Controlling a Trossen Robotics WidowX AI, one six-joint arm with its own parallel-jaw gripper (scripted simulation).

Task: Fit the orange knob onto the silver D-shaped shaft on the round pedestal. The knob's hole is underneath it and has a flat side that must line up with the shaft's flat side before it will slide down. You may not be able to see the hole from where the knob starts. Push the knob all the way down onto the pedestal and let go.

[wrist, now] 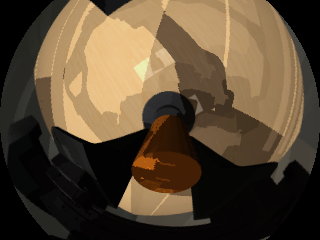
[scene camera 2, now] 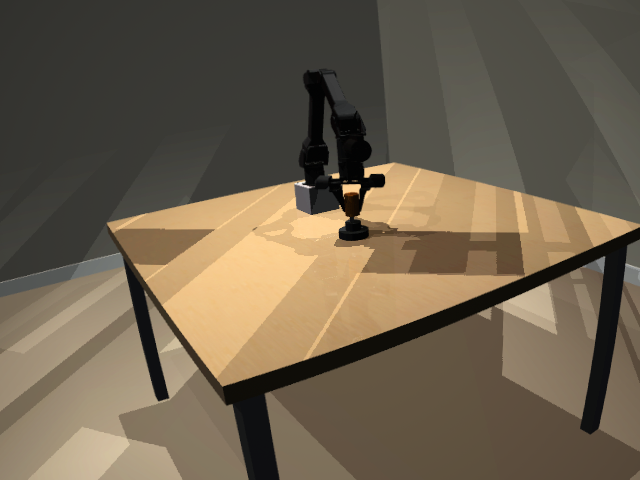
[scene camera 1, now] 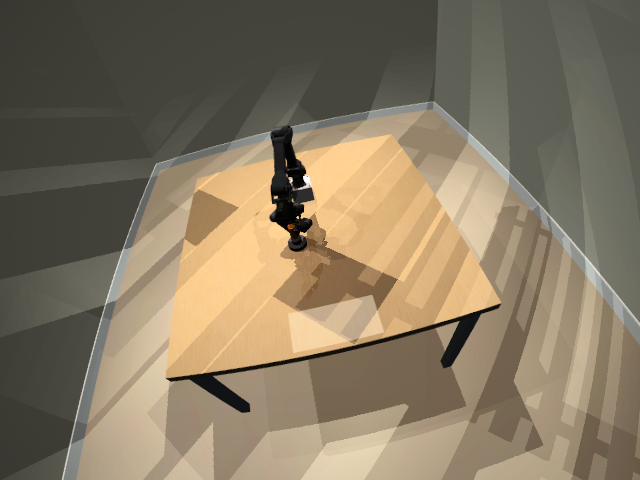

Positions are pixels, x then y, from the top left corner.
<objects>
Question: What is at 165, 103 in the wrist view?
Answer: A round pedestal.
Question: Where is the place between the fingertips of my gripper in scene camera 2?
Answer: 352, 211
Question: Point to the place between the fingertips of my gripper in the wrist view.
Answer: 168, 136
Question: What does my gripper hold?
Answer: An orange knob.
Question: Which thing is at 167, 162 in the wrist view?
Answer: An orange knob.
</objects>
